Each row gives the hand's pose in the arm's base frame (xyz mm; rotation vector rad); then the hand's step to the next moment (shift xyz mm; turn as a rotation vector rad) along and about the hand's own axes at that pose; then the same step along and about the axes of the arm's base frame.
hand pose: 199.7 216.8 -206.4 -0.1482 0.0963 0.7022
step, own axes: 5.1 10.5 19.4 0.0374 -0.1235 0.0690
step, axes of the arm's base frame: -2.2 14.4 17.3 0.1112 -0.0577 0.0756
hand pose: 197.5 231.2 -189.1 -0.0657 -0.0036 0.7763
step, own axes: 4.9 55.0 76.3 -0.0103 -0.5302 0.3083
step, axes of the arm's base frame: -37.1 47.0 72.7 0.3553 -0.3666 0.3400
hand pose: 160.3 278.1 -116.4 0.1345 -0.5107 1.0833
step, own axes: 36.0 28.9 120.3 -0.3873 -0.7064 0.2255
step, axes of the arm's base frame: -51.8 0.8 118.0 0.3982 -0.7261 0.1187
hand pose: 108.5 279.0 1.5 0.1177 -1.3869 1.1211
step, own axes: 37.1 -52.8 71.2 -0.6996 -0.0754 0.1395
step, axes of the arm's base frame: -22.5 -53.5 76.5 0.0987 -0.5156 -0.4889
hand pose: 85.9 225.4 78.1 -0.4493 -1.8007 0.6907
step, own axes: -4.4 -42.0 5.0 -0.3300 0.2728 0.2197
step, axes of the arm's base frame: -2.0 -35.7 23.0 -0.1085 -0.0457 -0.4666
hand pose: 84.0 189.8 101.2 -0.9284 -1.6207 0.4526
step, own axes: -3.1 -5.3 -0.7 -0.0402 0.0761 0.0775
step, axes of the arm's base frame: -1.0 -5.8 2.0 -0.0472 0.0301 -0.1014
